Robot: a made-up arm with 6 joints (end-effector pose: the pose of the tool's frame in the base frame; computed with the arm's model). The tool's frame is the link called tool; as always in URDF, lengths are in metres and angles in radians.
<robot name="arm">
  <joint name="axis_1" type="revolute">
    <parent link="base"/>
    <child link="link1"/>
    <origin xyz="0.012 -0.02 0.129"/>
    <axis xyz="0 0 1"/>
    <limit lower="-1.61" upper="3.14"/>
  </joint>
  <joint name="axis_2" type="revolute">
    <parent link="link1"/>
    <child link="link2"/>
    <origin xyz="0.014 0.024 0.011"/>
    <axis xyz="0 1 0"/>
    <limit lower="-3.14" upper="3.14"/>
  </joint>
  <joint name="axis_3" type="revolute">
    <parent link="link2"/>
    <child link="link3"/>
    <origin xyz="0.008 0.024 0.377"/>
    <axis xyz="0 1 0"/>
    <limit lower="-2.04" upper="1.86"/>
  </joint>
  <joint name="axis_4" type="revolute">
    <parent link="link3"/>
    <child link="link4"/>
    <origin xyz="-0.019 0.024 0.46"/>
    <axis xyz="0 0 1"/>
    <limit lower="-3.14" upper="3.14"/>
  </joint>
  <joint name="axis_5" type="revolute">
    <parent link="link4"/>
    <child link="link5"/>
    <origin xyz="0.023 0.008 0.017"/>
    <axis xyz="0 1 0"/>
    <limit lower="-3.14" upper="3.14"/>
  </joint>
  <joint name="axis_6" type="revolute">
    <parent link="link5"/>
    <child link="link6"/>
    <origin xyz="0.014 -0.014 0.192"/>
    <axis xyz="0 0 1"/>
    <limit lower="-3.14" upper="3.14"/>
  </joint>
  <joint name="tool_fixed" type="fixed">
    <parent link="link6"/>
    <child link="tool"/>
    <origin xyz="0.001 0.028 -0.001"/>
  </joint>
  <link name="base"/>
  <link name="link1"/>
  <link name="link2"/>
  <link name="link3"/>
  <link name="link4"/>
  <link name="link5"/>
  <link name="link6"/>
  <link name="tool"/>
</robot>
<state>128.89 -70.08 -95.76 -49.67 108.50 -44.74</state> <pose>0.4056 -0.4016 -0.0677 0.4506 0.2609 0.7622 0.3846</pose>
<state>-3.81 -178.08 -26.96 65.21 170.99 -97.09</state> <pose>0.1338 0.0504 -0.4899 0.2309 -0.1147 -0.9608 0.1015</pose>
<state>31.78 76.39 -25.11 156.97 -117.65 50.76</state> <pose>0.6452 0.3777 0.3760 0.9439 -0.2686 0.1812 0.0632</pose>
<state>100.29 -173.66 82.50 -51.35 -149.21 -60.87</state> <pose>-0.0806 -0.4095 -0.3219 -0.7341 0.3349 0.5095 0.2988</pose>
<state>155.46 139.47 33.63 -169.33 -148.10 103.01</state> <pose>-0.2514 -0.0047 -0.4625 0.3056 0.1281 0.5237 0.7848</pose>
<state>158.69 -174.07 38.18 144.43 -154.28 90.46</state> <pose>0.2338 -0.1588 -0.4331 -0.2240 0.0594 0.7397 0.6318</pose>
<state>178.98 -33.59 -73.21 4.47 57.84 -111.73</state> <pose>0.7746 -0.1044 0.4804 0.2672 0.3187 0.5079 0.7544</pose>
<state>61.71 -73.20 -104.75 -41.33 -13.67 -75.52</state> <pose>-0.2131 -0.3114 -0.4155 -0.9942 0.0139 0.0365 0.0998</pose>
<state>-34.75 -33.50 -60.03 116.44 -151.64 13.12</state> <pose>-0.4013 0.2606 0.4348 -0.1973 0.5731 -0.7831 0.1392</pose>
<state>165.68 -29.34 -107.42 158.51 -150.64 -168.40</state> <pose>0.4175 -0.1973 0.2905 0.0909 -0.1342 -0.9786 0.1271</pose>
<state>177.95 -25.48 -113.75 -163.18 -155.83 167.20</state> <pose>0.3708 -0.1544 0.2721 -0.1348 -0.0916 0.9547 0.2489</pose>
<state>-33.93 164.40 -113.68 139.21 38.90 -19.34</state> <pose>0.5029 -0.1544 0.2809 0.1269 0.2314 0.7226 0.6390</pose>
